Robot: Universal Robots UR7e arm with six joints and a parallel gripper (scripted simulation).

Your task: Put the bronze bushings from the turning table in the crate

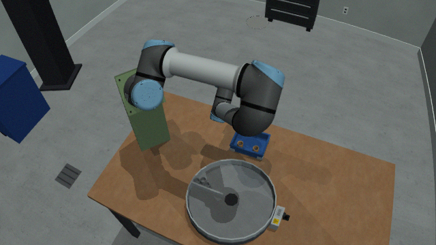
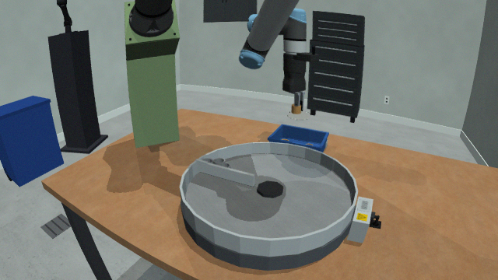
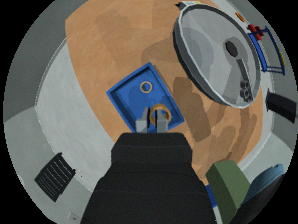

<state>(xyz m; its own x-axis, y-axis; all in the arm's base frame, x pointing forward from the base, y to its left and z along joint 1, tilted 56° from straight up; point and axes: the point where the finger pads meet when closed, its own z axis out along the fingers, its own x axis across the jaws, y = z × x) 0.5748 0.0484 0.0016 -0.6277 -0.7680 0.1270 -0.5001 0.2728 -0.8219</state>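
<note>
My hand is 1 cm short of the blue crate, 2 cm to the right of it and 14 cm above it. Also, from my hand: grey turning table: 9 cm behind, 34 cm to the right, 11 cm below.
</note>
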